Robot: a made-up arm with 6 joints.
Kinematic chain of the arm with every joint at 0, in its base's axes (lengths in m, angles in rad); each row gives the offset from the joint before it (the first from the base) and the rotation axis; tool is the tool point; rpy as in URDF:
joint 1: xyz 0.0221 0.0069 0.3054 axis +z
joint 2: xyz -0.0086 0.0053 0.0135 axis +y
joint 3: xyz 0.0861 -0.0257 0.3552 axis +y
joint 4: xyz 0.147 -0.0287 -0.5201 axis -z
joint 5: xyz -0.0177 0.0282 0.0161 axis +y
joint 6: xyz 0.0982 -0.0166 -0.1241 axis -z
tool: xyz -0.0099 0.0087 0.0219 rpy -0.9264 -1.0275 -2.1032
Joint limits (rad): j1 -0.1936..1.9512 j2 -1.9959..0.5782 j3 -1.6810..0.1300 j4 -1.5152..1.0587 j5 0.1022..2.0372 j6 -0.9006..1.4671
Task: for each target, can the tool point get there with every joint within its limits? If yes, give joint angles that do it. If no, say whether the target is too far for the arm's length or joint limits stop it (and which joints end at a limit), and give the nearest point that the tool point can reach.
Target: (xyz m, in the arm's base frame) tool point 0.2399 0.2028 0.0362
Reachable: yes | joints 1.1561 0.2119 -0.2527 -1.0590 1.2625 -0.5944
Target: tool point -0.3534 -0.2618 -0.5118
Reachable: no: joint limits stop it (at a limit: joint 1, joint 2, joint 4, joint 6) | nearest point -0.0483 -0.0990 -0.0073 | short by 0.612 m
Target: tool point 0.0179 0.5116 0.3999
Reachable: yes | joints 1.6179 -0.4370 -0.5024 0.4587 0.8331 -0.4373
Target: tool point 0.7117 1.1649 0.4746
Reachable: no: too far | nearest point 0.4911 0.7944 0.4607 | short by 0.431 m
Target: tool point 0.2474 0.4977 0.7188
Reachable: yes | joints 1.1836 -0.5480 -0.8044 -0.0337 0.3162 1.1368
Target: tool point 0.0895 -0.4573 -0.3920
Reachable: no: joint limits stop it (at a limit: joint 1, joint 2, joint 4, joint 6) | nearest point 0.1790 -0.1868 -0.0552 | short by 0.441 m
